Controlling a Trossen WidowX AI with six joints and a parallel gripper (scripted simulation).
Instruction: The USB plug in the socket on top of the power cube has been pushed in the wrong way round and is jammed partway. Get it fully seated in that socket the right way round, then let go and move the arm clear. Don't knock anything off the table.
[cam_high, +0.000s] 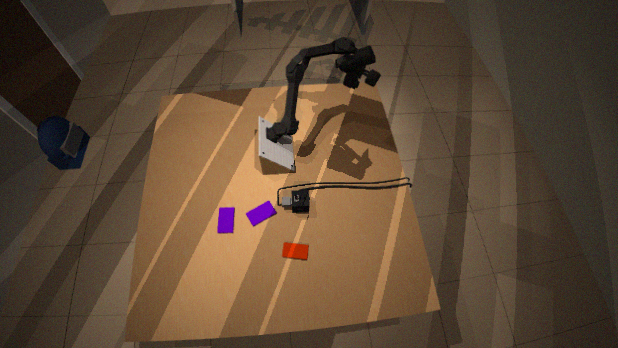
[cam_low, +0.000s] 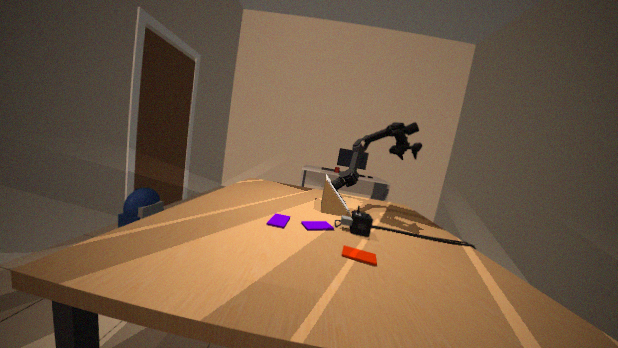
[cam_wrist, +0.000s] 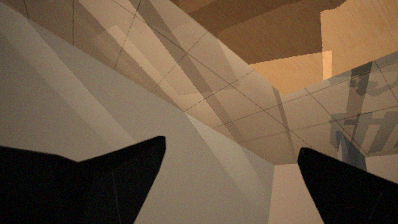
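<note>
The silver USB plug lies 430 mm ahead of my gripper tip, 350 mm to the right of it and 260 mm below it. From my gripper tip the other things lie so: orange-red block (650 mm ahead, 370 mm to the right, 350 mm below).
</note>
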